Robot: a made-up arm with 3 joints. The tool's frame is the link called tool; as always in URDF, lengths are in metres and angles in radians.
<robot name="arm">
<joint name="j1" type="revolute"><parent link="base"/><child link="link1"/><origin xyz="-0.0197 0.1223 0.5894" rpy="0 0 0"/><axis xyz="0 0 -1"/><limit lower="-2.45" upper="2.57"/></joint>
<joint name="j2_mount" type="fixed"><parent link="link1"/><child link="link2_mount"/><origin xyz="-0.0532 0.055 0.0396" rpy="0 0 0"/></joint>
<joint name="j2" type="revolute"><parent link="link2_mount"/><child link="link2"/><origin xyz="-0.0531 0.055 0.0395" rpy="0 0 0"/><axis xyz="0 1 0"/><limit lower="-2.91" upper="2.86"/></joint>
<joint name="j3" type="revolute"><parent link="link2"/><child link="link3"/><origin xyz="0.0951 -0.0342 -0.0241" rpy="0 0 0"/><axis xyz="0.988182 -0.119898 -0.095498"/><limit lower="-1.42" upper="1.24"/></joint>
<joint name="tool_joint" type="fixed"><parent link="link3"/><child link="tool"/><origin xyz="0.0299 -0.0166 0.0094" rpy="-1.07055 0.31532 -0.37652"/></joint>
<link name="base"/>
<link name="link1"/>
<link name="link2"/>
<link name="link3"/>
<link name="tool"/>
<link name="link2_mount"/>
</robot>
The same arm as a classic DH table. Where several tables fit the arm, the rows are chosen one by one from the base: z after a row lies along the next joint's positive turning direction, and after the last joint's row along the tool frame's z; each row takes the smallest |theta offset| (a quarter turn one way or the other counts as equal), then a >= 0, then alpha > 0; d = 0 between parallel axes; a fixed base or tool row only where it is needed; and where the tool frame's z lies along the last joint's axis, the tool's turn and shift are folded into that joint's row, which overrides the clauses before.
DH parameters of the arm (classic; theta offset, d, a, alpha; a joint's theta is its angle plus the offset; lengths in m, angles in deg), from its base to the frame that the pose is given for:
base (fixed): -80.85 0.0000 -0.1239 180.00
j1: -80.85 -0.6685 -0.1063 90.00
j2: -84.48 0.0875 -0.0148 -96.89
j3: 31.74 0.1299 0.0173 71.30
tool (fixed): 93.73 -0.0049 0.0000 0.00
Joint limits (deg, base to tool): -140.37..147.25 -166.73..163.87 -81.36..71.05

